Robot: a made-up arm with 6 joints. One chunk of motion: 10 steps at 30 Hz.
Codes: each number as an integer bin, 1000 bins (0 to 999) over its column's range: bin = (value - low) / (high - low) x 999, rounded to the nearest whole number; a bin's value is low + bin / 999 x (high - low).
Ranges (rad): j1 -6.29..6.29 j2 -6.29..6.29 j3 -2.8..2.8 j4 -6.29..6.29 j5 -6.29..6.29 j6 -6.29..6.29
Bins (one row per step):
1: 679 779 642 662 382 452
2: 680 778 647 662 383 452
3: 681 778 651 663 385 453
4: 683 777 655 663 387 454
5: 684 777 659 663 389 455
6: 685 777 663 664 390 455
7: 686 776 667 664 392 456
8: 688 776 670 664 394 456
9: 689 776 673 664 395 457
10: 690 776 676 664 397 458
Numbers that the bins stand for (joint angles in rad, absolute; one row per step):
1: 2.2604 3.5196 0.7988 2.0463 -1.4796 -0.5981
2: 2.2730 3.5070 0.8268 2.0463 -1.4670 -0.5981
3: 2.2856 3.5070 0.8492 2.0589 -1.4419 -0.5856
4: 2.3107 3.4944 0.8717 2.0589 -1.4167 -0.5730
5: 2.3233 3.4944 0.8941 2.0589 -1.3915 -0.5604
6: 2.3359 3.4944 0.9165 2.0715 -1.3789 -0.5604
7: 2.3485 3.4819 0.9389 2.0715 -1.3537 -0.5478
8: 2.3737 3.4819 0.9558 2.0715 -1.3285 -0.5478
9: 2.3863 3.4819 0.9726 2.0715 -1.3159 -0.5352
10: 2.3989 3.4819 0.9894 2.0715 -1.2907 -0.5226

